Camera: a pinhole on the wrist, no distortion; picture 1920 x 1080 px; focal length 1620.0 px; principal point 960.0 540.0 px. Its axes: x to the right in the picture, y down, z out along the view. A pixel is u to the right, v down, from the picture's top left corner.
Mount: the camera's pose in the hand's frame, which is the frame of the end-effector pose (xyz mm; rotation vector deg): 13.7 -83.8 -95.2 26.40 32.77 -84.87
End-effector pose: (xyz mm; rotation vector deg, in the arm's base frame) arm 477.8 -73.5 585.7 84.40 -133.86 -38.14
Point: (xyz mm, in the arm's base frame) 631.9 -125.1 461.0
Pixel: 1190.3 75.4
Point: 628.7 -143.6 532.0
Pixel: 1576.7 145.8
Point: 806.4 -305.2 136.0
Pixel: 1662.4 581.1
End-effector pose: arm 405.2 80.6 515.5 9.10 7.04 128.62
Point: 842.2 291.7 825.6
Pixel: 886.0 139.2
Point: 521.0 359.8 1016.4
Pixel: 115.3 903.5
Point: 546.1 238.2 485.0
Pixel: 1422.5 621.7
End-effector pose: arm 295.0 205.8 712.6 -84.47 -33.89 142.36
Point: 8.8 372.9 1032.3
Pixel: 612.5 183.1
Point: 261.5 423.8 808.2
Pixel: 1425.1 461.7
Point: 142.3 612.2 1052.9
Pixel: 1545.6 200.5
